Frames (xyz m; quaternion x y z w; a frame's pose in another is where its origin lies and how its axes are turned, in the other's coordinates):
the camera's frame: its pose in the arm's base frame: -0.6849 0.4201 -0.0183 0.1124 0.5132 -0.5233 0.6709
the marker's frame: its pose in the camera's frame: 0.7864 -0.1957 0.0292 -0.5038 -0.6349 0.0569 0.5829
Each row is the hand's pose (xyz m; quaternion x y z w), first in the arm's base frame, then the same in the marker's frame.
Working: the arm's base frame: its pose in the marker's frame: 0.7386 -0.5055 0.5693 0.5756 -0.1304 0.0797 0.8033

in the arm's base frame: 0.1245 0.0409 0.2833 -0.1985 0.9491 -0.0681 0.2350
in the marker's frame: 0.8125 -0.7629 0.7298 -0.0909 0.7552 0.4844 0.4323
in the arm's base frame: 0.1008 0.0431 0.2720 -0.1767 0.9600 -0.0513 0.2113
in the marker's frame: 0.7906 -0.7509 0.7212 -0.0901 0.7591 0.5051 0.4007
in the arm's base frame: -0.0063 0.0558 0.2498 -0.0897 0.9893 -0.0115 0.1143
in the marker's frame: 0.6876 -0.7234 0.6937 -0.0836 0.7793 0.5576 0.2734
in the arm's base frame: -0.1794 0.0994 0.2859 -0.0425 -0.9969 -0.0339 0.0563
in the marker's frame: 0.5062 -0.7396 0.6919 -0.0821 0.7921 0.6021 0.0576
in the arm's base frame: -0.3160 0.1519 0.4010 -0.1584 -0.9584 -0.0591 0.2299
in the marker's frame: 0.3478 -0.8283 0.7331 0.0891 -0.7785 -0.6014 0.1556
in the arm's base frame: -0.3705 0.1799 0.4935 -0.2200 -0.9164 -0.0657 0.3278
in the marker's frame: 0.2772 -0.9055 0.7701 0.0935 -0.7587 -0.5828 0.2757
